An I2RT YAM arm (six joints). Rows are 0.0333 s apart.
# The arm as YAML. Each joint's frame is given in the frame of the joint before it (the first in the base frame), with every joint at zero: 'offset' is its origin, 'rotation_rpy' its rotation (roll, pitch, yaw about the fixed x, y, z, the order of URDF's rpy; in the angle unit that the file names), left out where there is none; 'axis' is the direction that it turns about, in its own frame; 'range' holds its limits. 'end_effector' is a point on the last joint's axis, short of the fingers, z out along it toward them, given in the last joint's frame.
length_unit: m
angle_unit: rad
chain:
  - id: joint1
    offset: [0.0, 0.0, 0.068]
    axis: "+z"
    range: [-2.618, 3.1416]
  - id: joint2
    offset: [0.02, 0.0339, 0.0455]
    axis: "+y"
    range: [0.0, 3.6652]
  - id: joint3
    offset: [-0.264, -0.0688, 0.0]
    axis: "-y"
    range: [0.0, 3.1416]
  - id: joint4
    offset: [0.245, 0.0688, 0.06]
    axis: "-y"
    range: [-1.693, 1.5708]
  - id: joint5
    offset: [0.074, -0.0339, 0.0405]
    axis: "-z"
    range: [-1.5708, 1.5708]
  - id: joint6
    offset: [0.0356, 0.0, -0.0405]
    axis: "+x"
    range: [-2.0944, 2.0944]
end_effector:
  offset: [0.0, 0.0, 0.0]
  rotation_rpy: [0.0, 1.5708, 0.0]
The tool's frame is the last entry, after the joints.
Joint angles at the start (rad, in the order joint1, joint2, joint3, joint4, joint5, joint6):
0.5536 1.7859 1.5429 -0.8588 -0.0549 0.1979
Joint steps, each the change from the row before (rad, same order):
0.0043 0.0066 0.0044 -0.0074 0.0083 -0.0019
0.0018 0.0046 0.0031 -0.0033 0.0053 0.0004
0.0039 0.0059 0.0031 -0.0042 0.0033 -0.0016
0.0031 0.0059 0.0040 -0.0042 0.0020 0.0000
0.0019 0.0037 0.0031 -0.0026 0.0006 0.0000
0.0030 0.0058 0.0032 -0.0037 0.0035 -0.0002
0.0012 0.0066 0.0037 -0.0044 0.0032 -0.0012
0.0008 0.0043 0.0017 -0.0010 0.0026 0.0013
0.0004 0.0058 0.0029 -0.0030 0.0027 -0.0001
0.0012 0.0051 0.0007 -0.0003 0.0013 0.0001
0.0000 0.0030 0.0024 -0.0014 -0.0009 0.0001
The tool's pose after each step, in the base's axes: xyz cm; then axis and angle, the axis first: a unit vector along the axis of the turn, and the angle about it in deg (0 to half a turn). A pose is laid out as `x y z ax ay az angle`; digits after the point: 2 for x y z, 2 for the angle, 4 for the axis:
32.05 20.20 27.16 -0.1843 0.9770 0.1071 156.54
32.09 20.28 27.07 -0.1843 0.9773 0.1040 156.70
32.08 20.44 26.93 -0.1866 0.9772 0.1014 157.01
32.10 20.58 26.81 -0.1879 0.9771 0.0996 157.31
32.12 20.67 26.76 -0.1888 0.9770 0.0989 157.48
32.13 20.80 26.63 -0.1899 0.9771 0.0964 157.75
32.19 20.88 26.48 -0.1908 0.9772 0.0935 158.07
32.24 20.94 26.37 -0.1903 0.9774 0.0918 158.22
32.31 20.99 26.23 -0.1902 0.9777 0.0895 158.47
32.36 21.07 26.06 -0.1906 0.9777 0.0881 158.70
32.40 21.11 26.02 -0.1906 0.9777 0.0881 158.82

